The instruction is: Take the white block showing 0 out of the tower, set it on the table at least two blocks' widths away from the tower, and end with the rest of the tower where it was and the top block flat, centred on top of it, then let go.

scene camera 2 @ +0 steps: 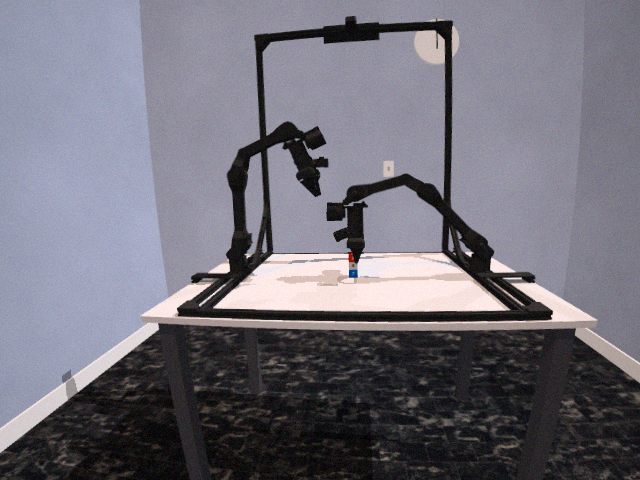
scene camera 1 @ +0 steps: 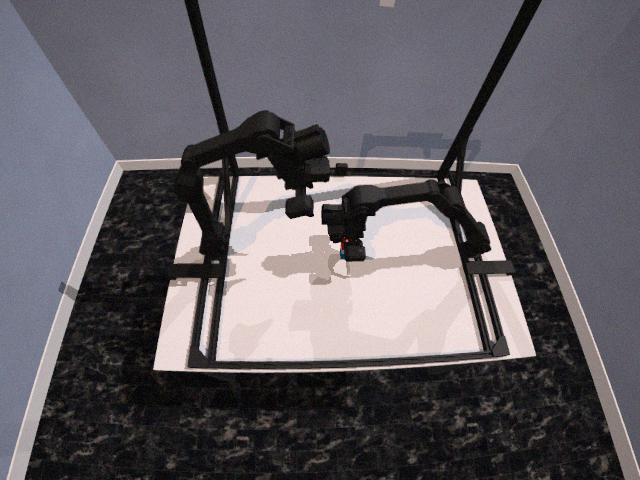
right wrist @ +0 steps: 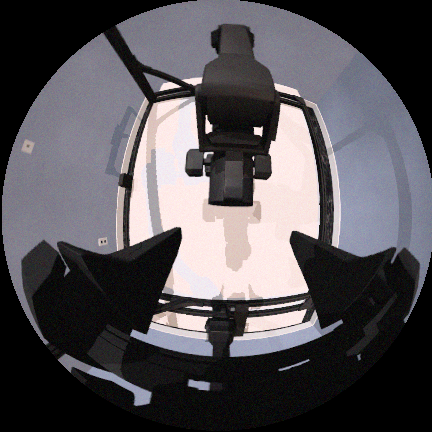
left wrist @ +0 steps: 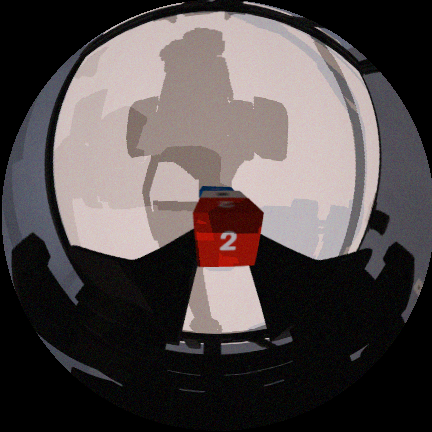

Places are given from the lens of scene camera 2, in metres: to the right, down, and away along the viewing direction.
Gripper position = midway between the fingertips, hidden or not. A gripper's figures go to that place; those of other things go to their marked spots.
left gripper [scene camera 2: 356, 262]: 0.14, 0.08, 1.13
right gripper [scene camera 2: 318, 196]: -0.01, -0.16, 1.10
